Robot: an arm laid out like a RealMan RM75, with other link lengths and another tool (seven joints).
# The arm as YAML. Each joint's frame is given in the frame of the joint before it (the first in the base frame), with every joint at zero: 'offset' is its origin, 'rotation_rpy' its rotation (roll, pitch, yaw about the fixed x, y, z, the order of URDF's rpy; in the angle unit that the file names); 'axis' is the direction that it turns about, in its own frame. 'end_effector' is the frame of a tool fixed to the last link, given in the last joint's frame.
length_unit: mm
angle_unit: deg
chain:
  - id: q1
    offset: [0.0, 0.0, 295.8]
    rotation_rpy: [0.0, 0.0, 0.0]
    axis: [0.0, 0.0, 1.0]
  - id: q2
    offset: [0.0, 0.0, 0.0]
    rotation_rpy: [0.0, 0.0, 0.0]
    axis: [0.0, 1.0, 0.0]
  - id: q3
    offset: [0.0, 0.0, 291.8]
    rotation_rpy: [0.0, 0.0, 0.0]
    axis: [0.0, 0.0, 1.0]
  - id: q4
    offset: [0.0, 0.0, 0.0]
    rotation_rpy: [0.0, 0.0, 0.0]
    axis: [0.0, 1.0, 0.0]
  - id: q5
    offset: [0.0, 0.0, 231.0]
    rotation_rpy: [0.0, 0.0, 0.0]
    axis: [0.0, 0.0, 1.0]
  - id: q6
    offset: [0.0, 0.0, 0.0]
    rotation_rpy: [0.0, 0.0, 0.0]
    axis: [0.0, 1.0, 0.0]
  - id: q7
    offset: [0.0, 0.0, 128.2]
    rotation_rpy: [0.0, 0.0, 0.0]
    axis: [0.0, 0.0, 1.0]
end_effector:
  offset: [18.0, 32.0, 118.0]
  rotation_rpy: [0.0, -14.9, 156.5]
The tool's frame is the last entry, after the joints.
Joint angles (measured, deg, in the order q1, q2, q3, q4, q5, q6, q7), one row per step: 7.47, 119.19, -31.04, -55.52, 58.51, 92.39, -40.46; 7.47, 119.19, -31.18, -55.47, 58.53, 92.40, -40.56; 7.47, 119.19, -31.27, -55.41, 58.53, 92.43, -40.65; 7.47, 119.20, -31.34, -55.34, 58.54, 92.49, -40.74; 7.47, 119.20, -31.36, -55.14, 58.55, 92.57, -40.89; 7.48, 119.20, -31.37, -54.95, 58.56, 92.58, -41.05; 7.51, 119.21, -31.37, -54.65, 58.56, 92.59, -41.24; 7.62, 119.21, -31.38, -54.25, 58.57, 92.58, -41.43; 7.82, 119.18, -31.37, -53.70, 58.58, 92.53, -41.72; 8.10, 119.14, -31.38, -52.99, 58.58, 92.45, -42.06; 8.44, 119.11, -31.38, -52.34, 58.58, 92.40, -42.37; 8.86, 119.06, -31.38, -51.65, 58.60, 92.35, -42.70; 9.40, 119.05, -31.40, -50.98, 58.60, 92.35, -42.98; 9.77, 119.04, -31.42, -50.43, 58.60, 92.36, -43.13
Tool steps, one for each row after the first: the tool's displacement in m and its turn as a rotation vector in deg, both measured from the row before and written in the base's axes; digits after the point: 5 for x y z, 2 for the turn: -0.00032, -0.00024, -0.00066, -0.12, -0.01, 0.14; -0.00024, -0.00032, -0.00057, -0.11, 0.01, 0.11; -0.00038, -0.00038, -0.00061, -0.11, 0.05, 0.11; -0.00028, -0.00065, -0.00083, -0.12, 0.13, 0.08; -0.00008, -0.00037, -0.00071, -0.06, 0.08, 0.07; -0.00017, -0.00048, -0.00115, -0.10, 0.16, 0.06; -0.00050, -0.00007, -0.00141, -0.12, 0.22, 0.09; -0.00061, 0.00034, -0.00163, -0.12, 0.23, 0.17; -0.00087, 0.00057, -0.00218, -0.18, 0.30, 0.21; -0.00132, 0.00100, -0.00203, -0.18, 0.30, 0.28; -0.00169, 0.00148, -0.00198, -0.17, 0.31, 0.36; -0.00267, 0.00206, -0.00231, -0.24, 0.38, 0.48; -0.00190, 0.00120, -0.00187, -0.22, 0.35, 0.26
